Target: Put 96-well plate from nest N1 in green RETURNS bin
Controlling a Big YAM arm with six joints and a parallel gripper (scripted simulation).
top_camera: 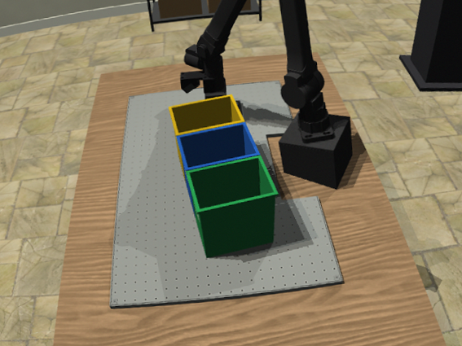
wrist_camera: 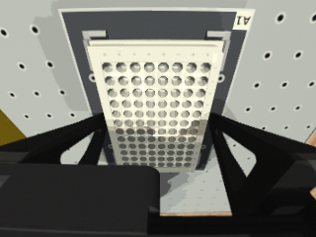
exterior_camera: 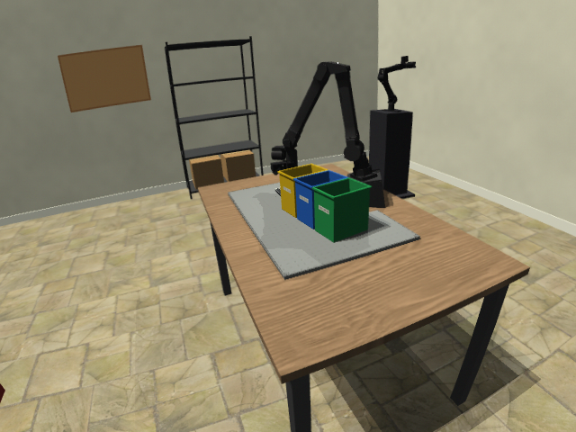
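Right now my hand is right at the 96-well plate. The rest, counted from my hand: yellow bin (2 cm ahead, 23 cm to the left, 7 cm above); then blue bin (1 cm behind, 36 cm to the left, 7 cm above); then plate nest N1 (2 cm below).
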